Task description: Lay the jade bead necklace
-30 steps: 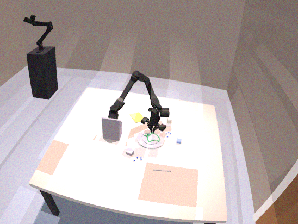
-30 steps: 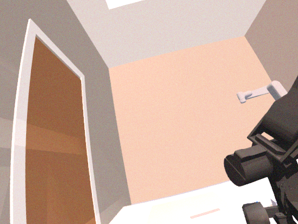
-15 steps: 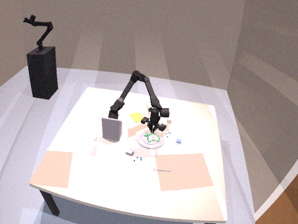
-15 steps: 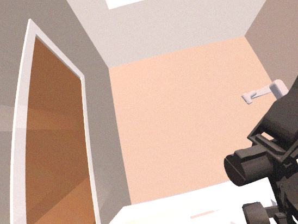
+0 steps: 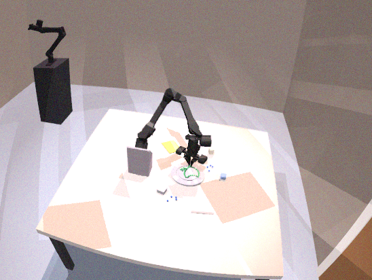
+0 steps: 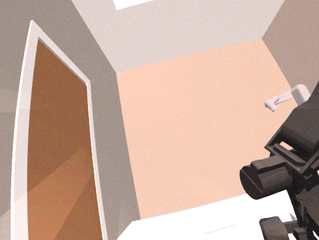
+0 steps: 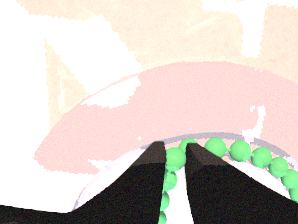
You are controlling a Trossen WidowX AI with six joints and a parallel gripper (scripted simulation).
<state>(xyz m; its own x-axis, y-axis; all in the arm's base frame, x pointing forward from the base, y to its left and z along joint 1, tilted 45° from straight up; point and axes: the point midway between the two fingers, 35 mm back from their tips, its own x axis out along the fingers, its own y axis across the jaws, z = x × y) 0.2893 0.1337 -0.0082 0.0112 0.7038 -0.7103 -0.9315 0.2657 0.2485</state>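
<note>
Now: the round white bead board 70 mm to the right of my gripper tip and 10 mm below it. The rest, counted from my gripper tip: yellow sheet (180 mm to the left, 150 mm behind, 10 mm below); then blue block (210 mm ahead, 40 mm to the right, 10 mm below); then cream block (180 mm to the left, 120 mm ahead).
</note>
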